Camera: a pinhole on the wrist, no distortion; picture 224 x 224 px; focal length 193.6 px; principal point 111.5 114.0 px. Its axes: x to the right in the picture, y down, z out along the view. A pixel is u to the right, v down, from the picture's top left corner.
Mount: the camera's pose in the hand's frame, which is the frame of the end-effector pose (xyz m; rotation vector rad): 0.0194 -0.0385 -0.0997 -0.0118 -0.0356 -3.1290
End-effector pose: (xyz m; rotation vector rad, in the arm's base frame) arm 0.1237 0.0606 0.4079 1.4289 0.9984 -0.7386
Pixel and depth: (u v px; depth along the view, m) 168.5 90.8 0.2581
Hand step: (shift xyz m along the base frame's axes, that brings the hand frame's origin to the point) -0.0084 -0.1647 0.0293
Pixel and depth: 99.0 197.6 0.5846
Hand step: -0.1646 -0.4874 -0.2377
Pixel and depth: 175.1 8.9 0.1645
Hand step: 0.0403 -0.0650 0.0473
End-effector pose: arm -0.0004 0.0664 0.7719 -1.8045 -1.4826 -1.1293
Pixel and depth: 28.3 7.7 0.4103
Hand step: 0.2797 0.3011 0.0352
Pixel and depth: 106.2 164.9 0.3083
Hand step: -0.0515 0.2169 -0.0901
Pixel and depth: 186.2 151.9 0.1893
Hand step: -0.0477 0.0664 -0.0973
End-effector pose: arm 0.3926 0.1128 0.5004 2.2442 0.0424 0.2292
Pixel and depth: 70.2 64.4 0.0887
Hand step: 0.0366 0.0217 0.0026
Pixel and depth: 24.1 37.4 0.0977
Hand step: 0.0619 0.0076 0.0138
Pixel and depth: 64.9 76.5 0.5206
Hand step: 0.2160 -0.3520 -0.1766
